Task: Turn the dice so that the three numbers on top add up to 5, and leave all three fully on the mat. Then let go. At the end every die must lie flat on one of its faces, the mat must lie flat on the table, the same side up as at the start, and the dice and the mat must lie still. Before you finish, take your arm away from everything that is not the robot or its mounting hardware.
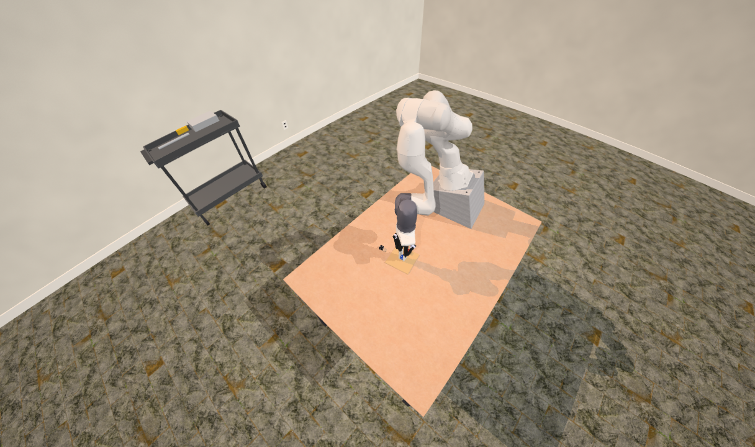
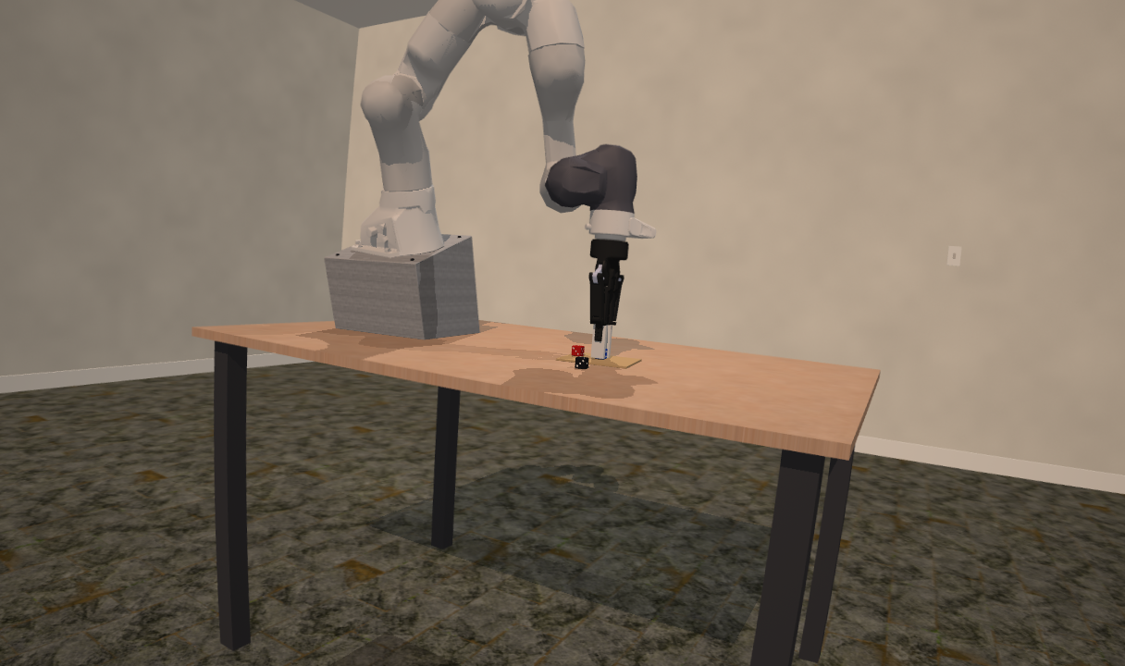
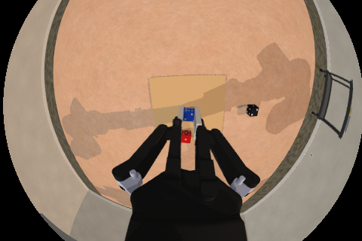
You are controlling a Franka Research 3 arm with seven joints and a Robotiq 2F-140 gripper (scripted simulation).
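The blue die lies 2 cm below my hand. Round my hand: black die 13 cm to the right, 3 cm below, 2 cm ahead; then tan mat 4 cm below; then red die 5 cm behind, 3 cm below.
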